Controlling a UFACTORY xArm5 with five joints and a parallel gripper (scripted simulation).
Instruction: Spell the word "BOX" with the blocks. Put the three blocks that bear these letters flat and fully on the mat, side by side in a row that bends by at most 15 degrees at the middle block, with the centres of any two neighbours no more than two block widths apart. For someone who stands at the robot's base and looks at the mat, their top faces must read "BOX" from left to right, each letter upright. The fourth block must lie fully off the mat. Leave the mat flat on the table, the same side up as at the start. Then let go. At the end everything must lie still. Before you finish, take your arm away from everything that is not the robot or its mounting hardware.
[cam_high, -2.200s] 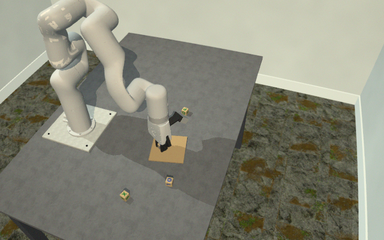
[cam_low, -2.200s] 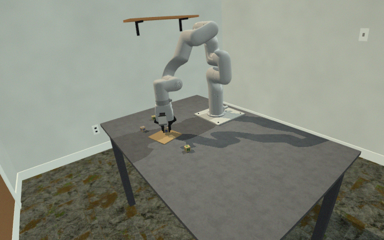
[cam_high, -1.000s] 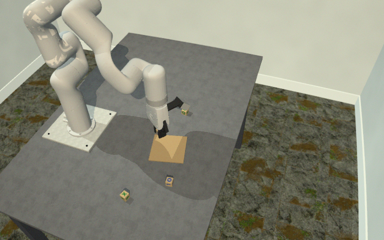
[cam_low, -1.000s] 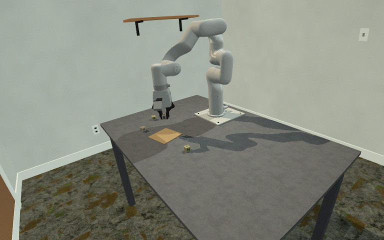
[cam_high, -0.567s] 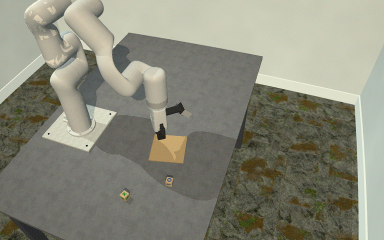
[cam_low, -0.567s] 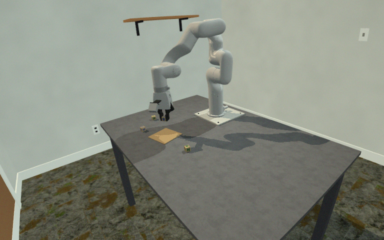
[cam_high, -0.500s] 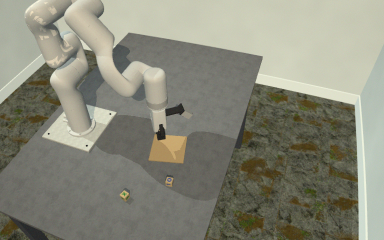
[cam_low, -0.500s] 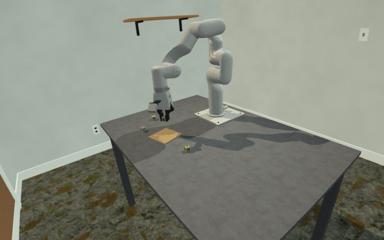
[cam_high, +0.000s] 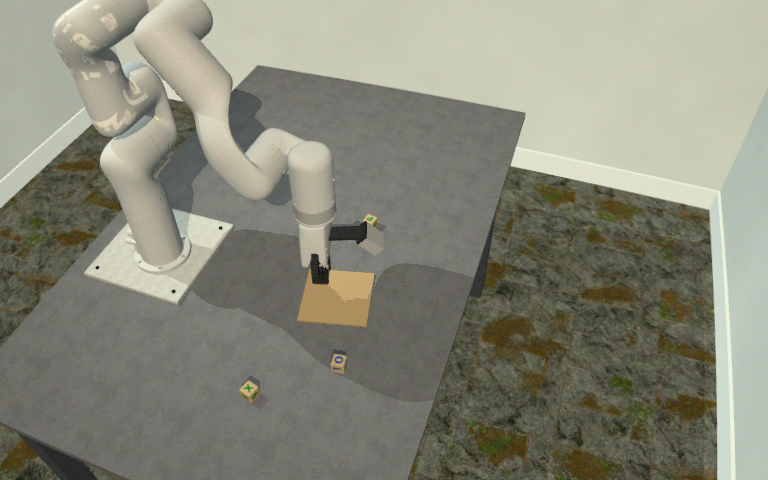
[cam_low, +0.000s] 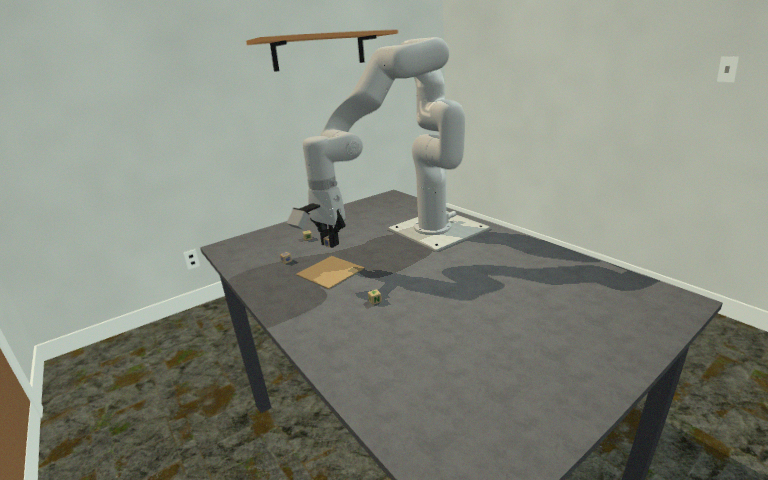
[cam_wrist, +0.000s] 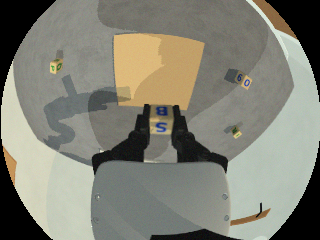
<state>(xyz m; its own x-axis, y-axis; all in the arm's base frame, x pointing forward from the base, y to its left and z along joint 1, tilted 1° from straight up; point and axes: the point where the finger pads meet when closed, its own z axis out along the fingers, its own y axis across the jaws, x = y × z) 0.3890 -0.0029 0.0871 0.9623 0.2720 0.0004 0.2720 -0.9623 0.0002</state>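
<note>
Now: the tan mat 90 mm below my hand, 20 mm to the left of it and 20 mm ahead of it. From my hand the other things lie so: X block: 250 mm to the right, 80 mm below, 40 mm behind; then B block: 10 mm below; then O block: 140 mm to the right, 90 mm ahead, 80 mm below.
</note>
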